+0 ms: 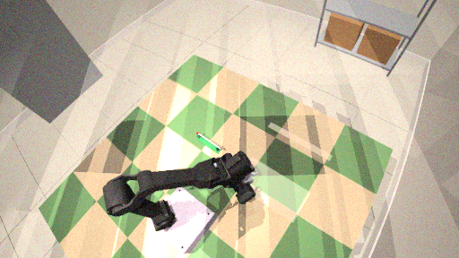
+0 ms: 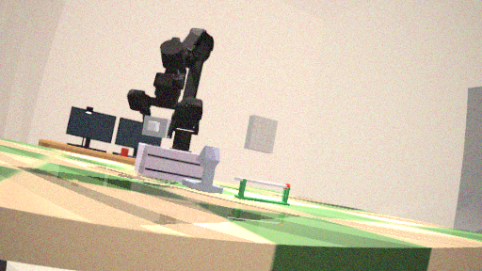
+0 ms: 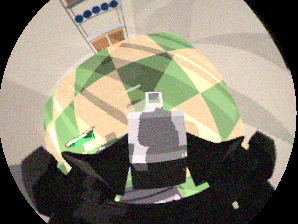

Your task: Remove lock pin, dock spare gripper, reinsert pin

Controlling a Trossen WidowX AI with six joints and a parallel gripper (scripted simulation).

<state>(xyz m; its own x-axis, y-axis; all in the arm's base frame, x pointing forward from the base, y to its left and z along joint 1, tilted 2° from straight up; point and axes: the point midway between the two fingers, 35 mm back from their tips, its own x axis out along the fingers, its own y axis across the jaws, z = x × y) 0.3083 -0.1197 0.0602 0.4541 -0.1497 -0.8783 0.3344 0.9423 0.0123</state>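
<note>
Now: the spare gripper 10 mm above my gripper tip. Also, from my gripper tip: socket 50 mm behind, 150 mm to the left, 60 mm below.
</note>
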